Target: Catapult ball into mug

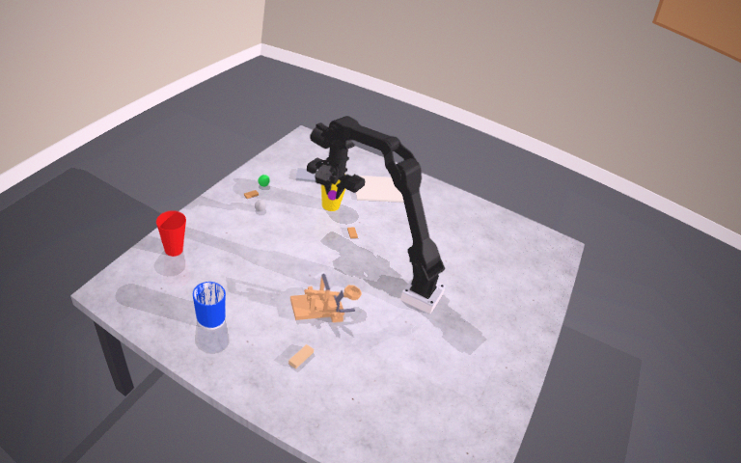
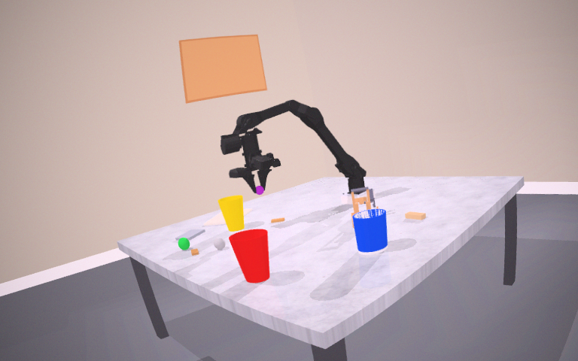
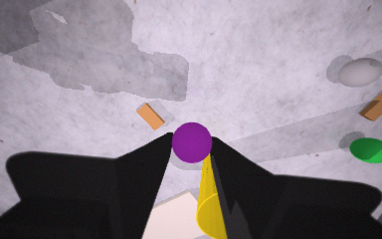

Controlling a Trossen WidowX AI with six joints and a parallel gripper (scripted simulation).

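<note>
Right now the wooden catapult is 210 mm behind my gripper tip, 300 mm to the left of it and 80 mm below it. The rest, counted from my gripper tip: grey ball (240 mm ahead, 70 mm to the left, 110 mm below); then purple ball (10 mm above); then yellow cup (60 mm ahead, 110 mm to the right, 100 mm below).
</note>
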